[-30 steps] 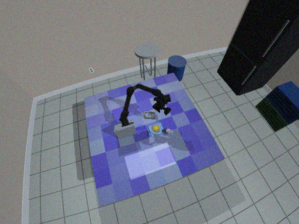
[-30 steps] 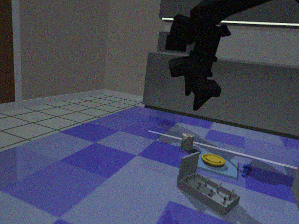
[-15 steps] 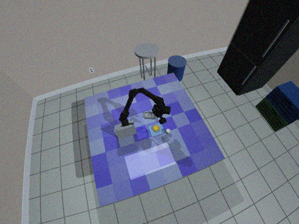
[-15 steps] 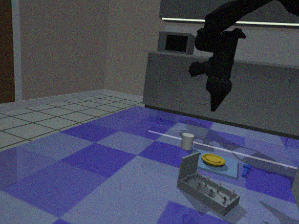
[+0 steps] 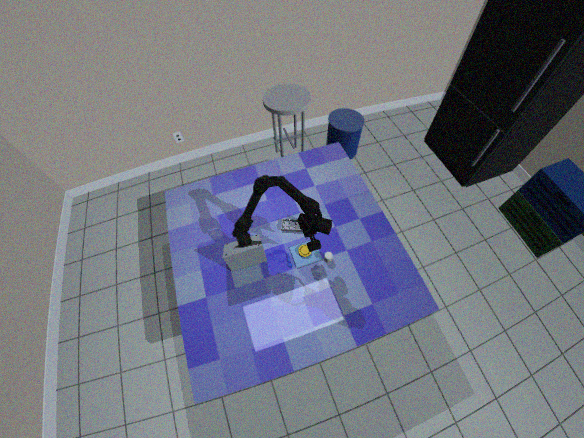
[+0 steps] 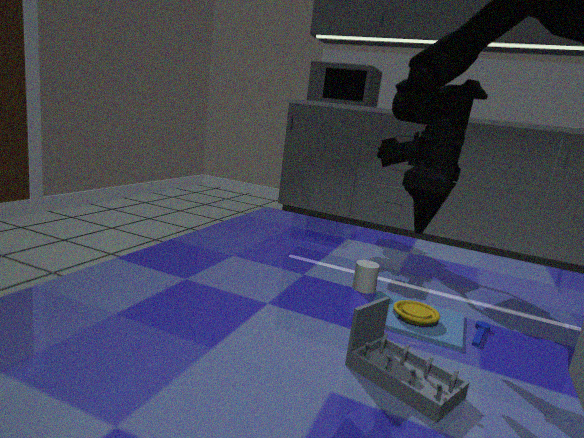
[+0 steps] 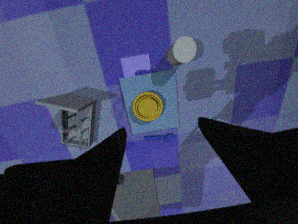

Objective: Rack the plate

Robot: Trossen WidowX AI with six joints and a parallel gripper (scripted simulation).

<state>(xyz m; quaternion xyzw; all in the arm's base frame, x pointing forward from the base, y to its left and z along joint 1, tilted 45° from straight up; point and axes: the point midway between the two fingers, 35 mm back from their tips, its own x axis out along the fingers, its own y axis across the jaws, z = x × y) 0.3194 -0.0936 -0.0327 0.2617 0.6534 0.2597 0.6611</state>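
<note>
My gripper tip is 14 cm above the yellow plate, 2 cm past it and 1 cm to the right of it. Round my gripper tip: blue spoon: 15 cm below, 12 cm behind, 2 cm to the right; then grey dish rack: 19 cm to the left, 13 cm below, 3 cm behind.
</note>
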